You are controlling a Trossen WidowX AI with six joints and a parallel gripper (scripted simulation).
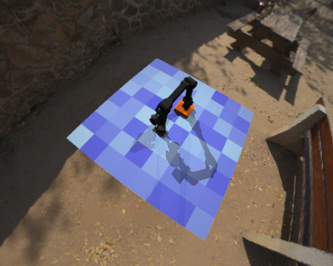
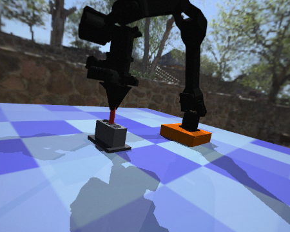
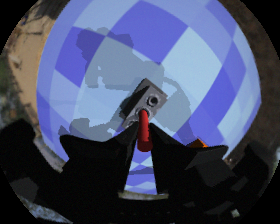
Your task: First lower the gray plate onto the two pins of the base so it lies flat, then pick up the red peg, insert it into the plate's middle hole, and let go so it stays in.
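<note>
My gripper tip is right at the red peg. Round my gripper tip: gray plate (50 mm below); dark base (90 mm below).
</note>
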